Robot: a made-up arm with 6 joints.
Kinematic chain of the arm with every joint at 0, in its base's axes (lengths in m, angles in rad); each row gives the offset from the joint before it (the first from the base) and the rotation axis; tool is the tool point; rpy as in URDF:
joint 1: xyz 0 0 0.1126 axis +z
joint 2: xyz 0 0 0 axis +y
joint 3: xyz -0.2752 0 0.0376 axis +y
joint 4: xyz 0.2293 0 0.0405 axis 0.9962 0 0.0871
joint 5: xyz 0 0 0 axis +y
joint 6: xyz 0.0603 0 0.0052 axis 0.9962 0 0.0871
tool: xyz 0 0 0 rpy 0 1.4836 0
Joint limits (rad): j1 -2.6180..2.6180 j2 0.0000..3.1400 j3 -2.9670..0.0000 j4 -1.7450..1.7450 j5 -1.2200..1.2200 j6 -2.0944..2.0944
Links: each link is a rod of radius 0.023 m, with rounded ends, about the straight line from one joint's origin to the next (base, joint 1, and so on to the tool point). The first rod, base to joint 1, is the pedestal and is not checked.
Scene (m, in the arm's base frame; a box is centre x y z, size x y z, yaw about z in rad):
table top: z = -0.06
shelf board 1: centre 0.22 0.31 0 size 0.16 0.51 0.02 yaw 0.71
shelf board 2: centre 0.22 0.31 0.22 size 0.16 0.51 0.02 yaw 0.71
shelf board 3: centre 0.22 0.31 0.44 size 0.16 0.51 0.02 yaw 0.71
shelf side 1: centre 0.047 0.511 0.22 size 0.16 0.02 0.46 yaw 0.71
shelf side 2: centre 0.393 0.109 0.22 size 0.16 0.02 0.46 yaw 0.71
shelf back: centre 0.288 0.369 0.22 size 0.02 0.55 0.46 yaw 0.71
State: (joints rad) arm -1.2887 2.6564 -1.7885 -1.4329 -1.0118 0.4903
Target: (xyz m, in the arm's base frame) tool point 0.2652 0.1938 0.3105
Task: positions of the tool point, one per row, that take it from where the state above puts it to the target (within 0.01 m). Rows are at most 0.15 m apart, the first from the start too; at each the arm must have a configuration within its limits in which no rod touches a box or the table.
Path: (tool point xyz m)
1: 0.2764 -0.3553 0.1143
2: 0.3350 -0.2464 0.1791
3: 0.3474 -0.1278 0.2330
4: 0.3156 -0.0194 0.2737
5: 0.2496 0.0624 0.2997
6: 0.1653 0.1079 0.3105
7: 0.2184 0.1464 0.3184
8: 0.2652 0.1938 0.3105

